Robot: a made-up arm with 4 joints.
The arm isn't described. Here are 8 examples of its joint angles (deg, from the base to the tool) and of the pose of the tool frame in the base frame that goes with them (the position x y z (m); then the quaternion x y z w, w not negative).
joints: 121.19 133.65 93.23 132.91
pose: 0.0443 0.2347 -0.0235 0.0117 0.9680 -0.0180 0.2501
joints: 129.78 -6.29 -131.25 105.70
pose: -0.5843 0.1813 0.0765 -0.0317 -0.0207 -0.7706 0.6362
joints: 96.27 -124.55 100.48 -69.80
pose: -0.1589 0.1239 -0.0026 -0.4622 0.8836 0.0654 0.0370
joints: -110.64 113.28 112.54 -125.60
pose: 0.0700 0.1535 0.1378 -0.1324 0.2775 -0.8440 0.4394
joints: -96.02 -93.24 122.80 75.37
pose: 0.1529 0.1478 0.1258 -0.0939 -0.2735 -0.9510 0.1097
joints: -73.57 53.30 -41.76 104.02
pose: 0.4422 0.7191 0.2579 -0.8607 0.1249 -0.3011 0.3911
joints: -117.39 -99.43 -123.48 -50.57
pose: -0.0443 -0.2643 -0.2455 -0.9269 -0.1787 0.1033 0.3135
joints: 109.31 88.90 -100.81 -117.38
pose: -0.1467 0.7815 0.3789 0.0494 -0.1829 0.2568 0.9477
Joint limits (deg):
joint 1: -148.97..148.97
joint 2: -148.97..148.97
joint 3: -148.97..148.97
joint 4: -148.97..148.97
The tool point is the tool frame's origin. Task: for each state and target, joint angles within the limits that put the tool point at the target. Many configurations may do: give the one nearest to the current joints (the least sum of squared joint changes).
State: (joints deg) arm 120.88 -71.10 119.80 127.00
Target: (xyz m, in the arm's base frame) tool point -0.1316 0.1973 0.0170
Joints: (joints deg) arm 109.76 -29.30 113.42 104.31
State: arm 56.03 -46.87 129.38 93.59
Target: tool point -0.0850 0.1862 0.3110
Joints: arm 59.98 -45.47 148.18 90.98
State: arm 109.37 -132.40 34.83 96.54
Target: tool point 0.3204 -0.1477 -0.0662
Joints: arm 86.68 -145.11 -5.54 106.51
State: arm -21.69 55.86 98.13 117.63
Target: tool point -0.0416 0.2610 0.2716
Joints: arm -27.00 62.09 104.09 107.65
